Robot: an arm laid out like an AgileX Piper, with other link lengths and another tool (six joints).
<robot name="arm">
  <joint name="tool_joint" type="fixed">
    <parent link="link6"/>
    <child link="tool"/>
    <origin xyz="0.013 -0.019 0.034" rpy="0 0.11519 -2.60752"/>
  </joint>
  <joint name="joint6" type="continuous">
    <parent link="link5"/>
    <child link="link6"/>
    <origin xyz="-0.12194 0 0" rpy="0 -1.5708 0"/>
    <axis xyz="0 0 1"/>
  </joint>
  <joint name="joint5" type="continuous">
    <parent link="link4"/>
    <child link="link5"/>
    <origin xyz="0 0 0" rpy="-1.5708 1.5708 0"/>
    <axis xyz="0 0 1"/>
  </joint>
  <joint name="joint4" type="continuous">
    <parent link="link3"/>
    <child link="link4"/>
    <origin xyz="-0.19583 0.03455 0" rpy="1.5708 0 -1.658"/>
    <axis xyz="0 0 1"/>
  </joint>
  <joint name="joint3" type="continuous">
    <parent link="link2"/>
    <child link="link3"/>
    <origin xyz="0.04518 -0.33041 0" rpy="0 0 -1.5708"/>
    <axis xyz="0 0 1"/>
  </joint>
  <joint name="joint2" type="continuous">
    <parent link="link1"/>
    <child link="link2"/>
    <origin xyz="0 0 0" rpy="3.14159 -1.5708 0"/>
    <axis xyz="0 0 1"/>
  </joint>
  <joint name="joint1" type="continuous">
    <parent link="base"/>
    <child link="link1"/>
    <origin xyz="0 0 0.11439" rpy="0 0 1.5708"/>
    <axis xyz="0 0 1"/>
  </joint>
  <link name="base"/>
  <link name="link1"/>
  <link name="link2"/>
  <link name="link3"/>
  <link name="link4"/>
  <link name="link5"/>
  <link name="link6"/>
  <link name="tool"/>
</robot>
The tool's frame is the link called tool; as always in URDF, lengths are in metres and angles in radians. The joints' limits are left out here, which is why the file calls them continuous.
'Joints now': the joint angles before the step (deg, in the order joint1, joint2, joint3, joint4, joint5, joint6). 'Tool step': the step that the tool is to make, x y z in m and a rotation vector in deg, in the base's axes. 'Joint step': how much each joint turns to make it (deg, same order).
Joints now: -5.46, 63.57, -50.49, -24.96, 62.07, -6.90
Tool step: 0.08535, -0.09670, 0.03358, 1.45, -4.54, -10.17
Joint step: -25.11, 19.51, -23.87, 9.71, -4.81, -16.65
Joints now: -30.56, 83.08, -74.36, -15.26, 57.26, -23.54
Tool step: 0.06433, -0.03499, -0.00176, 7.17, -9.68, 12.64
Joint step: -8.50, 10.67, -11.29, 25.57, -4.27, -26.35
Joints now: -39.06, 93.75, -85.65, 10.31, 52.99, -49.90
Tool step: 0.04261, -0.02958, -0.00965, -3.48, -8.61, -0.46
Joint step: -0.36, 5.47, -1.11, 5.78, -12.85, -4.36
